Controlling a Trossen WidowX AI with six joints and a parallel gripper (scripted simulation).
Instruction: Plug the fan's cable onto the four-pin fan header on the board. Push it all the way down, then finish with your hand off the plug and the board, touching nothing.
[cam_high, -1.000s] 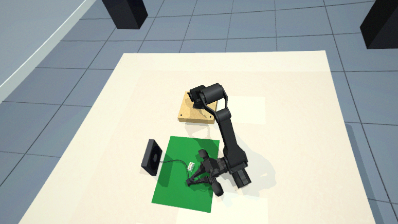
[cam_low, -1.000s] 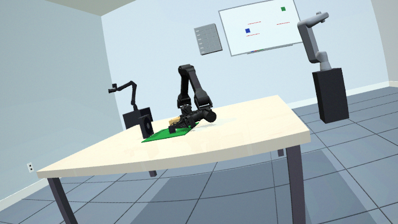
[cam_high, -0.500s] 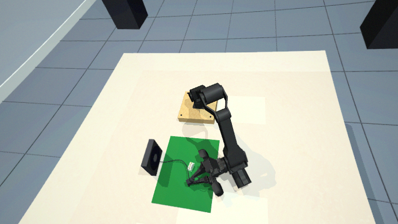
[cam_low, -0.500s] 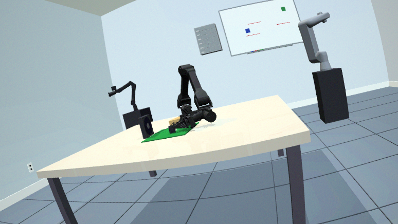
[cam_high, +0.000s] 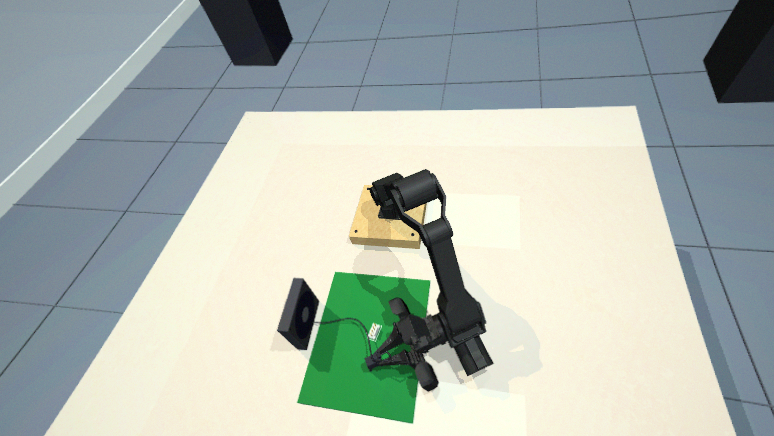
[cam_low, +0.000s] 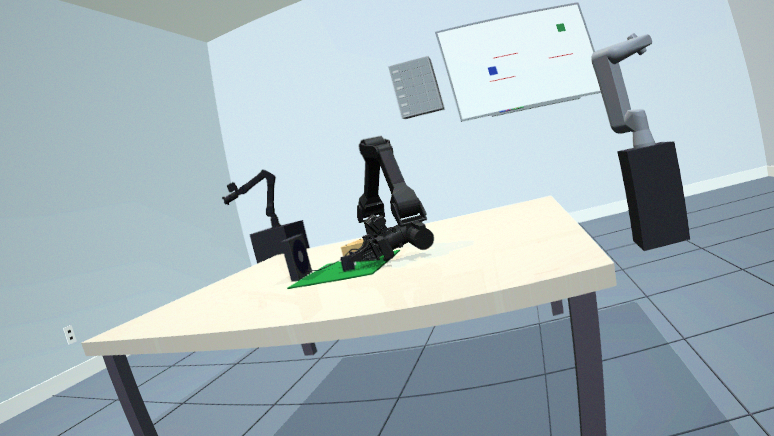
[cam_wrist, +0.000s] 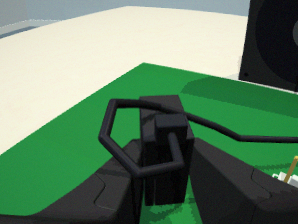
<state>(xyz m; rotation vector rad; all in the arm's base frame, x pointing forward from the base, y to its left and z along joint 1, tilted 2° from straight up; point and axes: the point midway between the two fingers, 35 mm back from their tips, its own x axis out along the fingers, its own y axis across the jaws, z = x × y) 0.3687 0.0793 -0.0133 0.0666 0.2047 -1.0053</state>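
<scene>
The black plug lies 10 mm below my gripper tip. Also, from my gripper tip: white four-pin fan header (60 mm behind, 30 mm to the right, 30 mm below); green board (50 mm behind, 40 mm to the right, 40 mm below); black fan (180 mm to the right, 60 mm behind, 30 mm above).
</scene>
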